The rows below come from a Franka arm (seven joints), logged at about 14 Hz.
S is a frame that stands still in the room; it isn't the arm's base.
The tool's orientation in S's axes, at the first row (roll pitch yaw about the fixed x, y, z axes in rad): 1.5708 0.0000 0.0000
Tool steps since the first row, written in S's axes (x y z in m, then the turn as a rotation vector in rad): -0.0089 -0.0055 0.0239 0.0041 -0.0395 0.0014; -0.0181 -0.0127 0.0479 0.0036 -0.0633 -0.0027; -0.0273 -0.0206 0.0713 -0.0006 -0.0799 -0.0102; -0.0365 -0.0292 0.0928 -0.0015 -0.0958 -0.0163; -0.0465 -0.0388 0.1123 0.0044 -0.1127 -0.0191; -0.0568 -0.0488 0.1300 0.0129 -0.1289 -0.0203; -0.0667 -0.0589 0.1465 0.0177 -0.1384 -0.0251; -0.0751 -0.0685 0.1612 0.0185 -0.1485 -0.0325; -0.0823 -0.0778 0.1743 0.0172 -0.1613 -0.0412; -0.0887 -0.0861 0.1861 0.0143 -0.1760 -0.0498
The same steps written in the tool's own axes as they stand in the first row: -0.0089 0.0239 0.0055 0.0041 0.0014 0.0395; -0.0181 0.0479 0.0127 0.0036 -0.0027 0.0633; -0.0273 0.0713 0.0206 -0.0006 -0.0102 0.0799; -0.0365 0.0928 0.0292 -0.0015 -0.0163 0.0958; -0.0465 0.1123 0.0388 0.0044 -0.0191 0.1127; -0.0568 0.1300 0.0488 0.0129 -0.0203 0.1289; -0.0667 0.1465 0.0589 0.0177 -0.0251 0.1384; -0.0751 0.1612 0.0685 0.0185 -0.0325 0.1485; -0.0823 0.1743 0.0778 0.0172 -0.0412 0.1613; -0.0887 0.1861 0.0861 0.0143 -0.0498 0.1760
